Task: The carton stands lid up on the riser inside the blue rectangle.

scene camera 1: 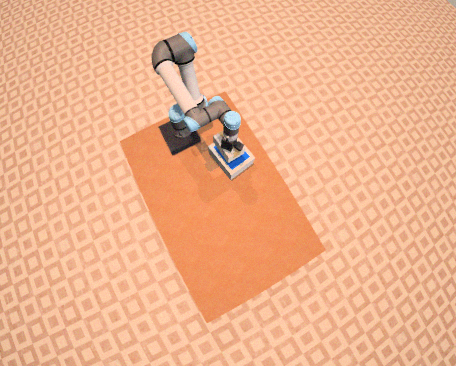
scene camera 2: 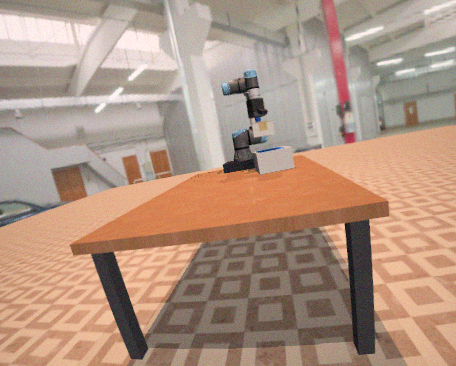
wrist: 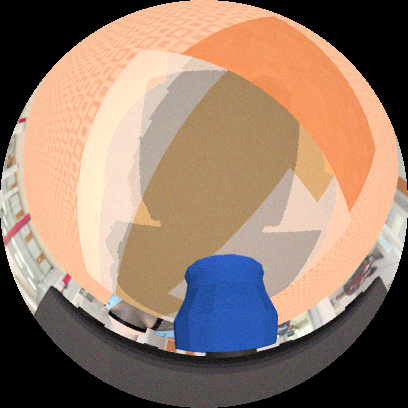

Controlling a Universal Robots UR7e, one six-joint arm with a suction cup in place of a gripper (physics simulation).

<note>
My suction cup [wrist: 225,308] carries a carton [wrist: 184,159], clear of everything else. A riser [scene camera 2: 280,158] rests on the table.
The riser also shows in scene camera 1 [scene camera 1: 232,169]. The wrist view misses the riser, which is hidden by the carton.
</note>
